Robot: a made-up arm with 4 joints.
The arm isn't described. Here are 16 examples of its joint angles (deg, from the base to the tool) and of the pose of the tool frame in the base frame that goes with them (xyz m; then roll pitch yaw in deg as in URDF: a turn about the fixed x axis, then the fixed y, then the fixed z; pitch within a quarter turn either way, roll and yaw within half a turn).
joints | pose
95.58 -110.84 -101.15 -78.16 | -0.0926 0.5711 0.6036 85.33 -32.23 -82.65
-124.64 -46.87 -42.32 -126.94 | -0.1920 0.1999 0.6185 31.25 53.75 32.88
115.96 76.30 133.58 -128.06 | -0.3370 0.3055 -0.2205 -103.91 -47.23 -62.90
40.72 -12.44 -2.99 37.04 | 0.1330 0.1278 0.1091 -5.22 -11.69 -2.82
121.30 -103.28 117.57 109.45 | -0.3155 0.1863 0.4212 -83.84 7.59 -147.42
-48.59 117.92 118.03 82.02 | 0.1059 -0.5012 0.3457 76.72 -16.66 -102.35
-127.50 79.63 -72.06 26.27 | -0.1485 0.1084 0.2436 84.62 53.73 140.82
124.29 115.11 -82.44 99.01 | 0.0143 0.1117 0.2079 93.33 15.88 -116.53
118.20 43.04 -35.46 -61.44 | 0.0943 -0.3272 0.0546 -33.68 44.32 151.93
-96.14 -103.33 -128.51 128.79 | 0.1539 -0.1565 0.4418 -77.46 48.61 -36.64
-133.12 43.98 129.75 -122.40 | 0.2355 0.4015 -0.1843 -147.79 -57.06 -143.77
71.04 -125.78 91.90 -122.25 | -0.3617 0.0125 0.8783 87.04 67.99 104.67
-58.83 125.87 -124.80 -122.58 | 0.0613 -0.3278 -0.2089 -51.72 -57.33 175.84
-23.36 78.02 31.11 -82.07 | -0.3846 -0.1004 -0.2463 -79.76 1.65 -34.67
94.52 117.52 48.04 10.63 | 0.0550 0.6179 0.4038 121.64 53.93 73.39
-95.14 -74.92 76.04 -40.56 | 0.1592 0.5786 0.4637 81.81 -63.86 -64.00
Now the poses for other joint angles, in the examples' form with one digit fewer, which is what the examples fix.
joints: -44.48 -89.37 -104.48 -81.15
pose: -0.171 -0.405 0.758 90.2 -8.2 58.9
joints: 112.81 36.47 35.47 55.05
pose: 0.089 0.270 -0.040 18.6 46.3 -37.7
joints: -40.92 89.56 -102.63 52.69
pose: 0.208 -0.007 0.245 90.1 36.9 28.4
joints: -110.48 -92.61 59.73 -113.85
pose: 0.076 0.311 0.807 91.5 26.1 -38.6
